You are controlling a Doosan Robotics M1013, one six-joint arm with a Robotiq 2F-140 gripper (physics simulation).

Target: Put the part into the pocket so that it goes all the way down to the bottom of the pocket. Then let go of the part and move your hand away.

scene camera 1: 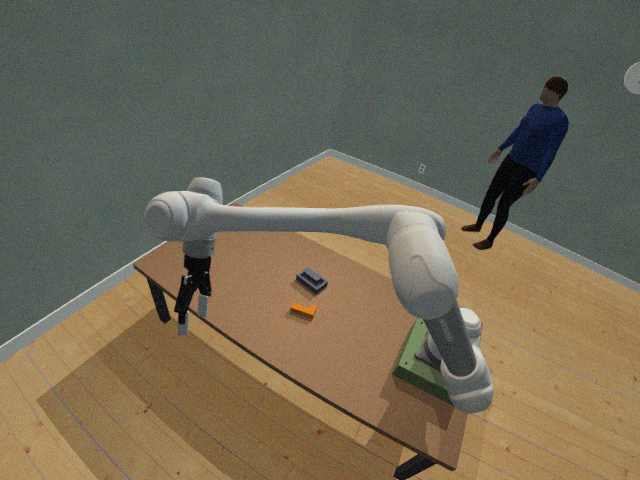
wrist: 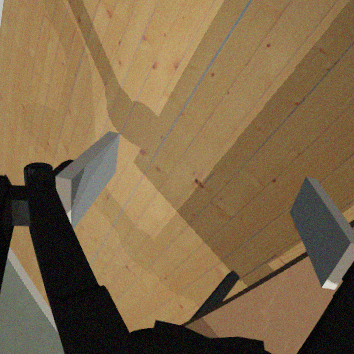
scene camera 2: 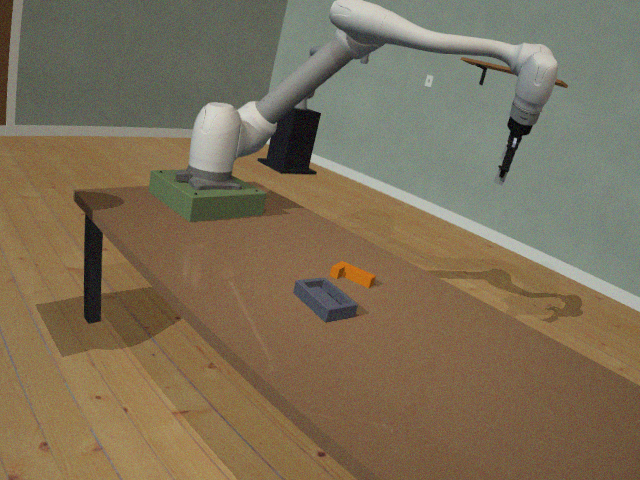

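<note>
The orange L-shaped part lies on the brown table, a little apart from the grey-blue block with the pocket. The block's pocket opens upward; the part is outside it. My gripper is open and empty, its fingers wide apart. It hangs fingers down, high up and well away from the part and block, out past the table's long edge above the floor. Neither the part nor the block shows in the wrist view.
The brown table shows at the bottom of the wrist view, with a dark leg. The arm's green base stands at one table end. A person stands beyond the table. A dark pedestal stands on the floor.
</note>
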